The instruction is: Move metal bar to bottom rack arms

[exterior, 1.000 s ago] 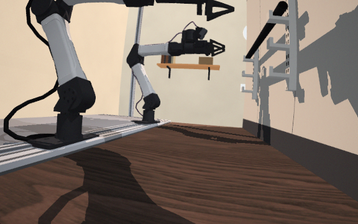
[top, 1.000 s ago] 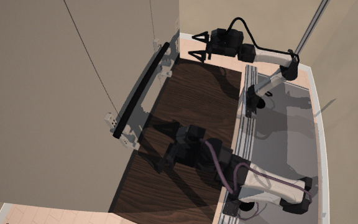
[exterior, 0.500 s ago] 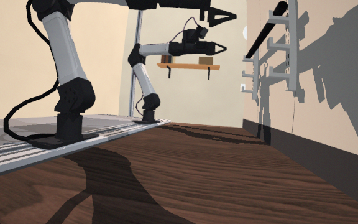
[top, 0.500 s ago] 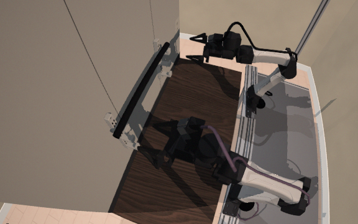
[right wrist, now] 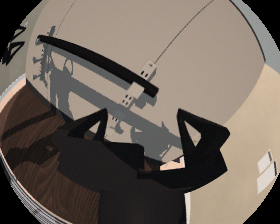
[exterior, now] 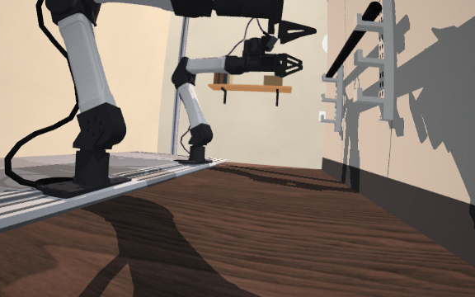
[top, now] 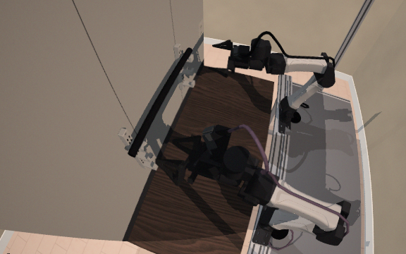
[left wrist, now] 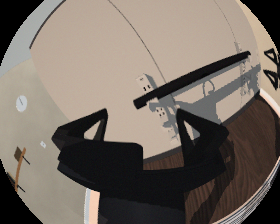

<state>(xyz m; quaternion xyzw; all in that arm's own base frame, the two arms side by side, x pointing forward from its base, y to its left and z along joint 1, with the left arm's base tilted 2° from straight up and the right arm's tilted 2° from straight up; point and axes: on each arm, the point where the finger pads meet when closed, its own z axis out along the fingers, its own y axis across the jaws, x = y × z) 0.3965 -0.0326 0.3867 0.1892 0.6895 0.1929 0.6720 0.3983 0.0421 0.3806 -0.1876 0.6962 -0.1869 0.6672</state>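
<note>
Right now my right hand is 220 mm to the right of the black metal bar and 100 mm short of it. Round my right hand: wall (260 mm ahead, 200 mm to the left, 80 mm above).
The black metal bar is 11 cm ahead of my left hand, 21 cm to the right of it and 4 cm below it. From my left hand the other things lie so: wall (27 cm ahead, 24 cm to the right, 5 cm above).
</note>
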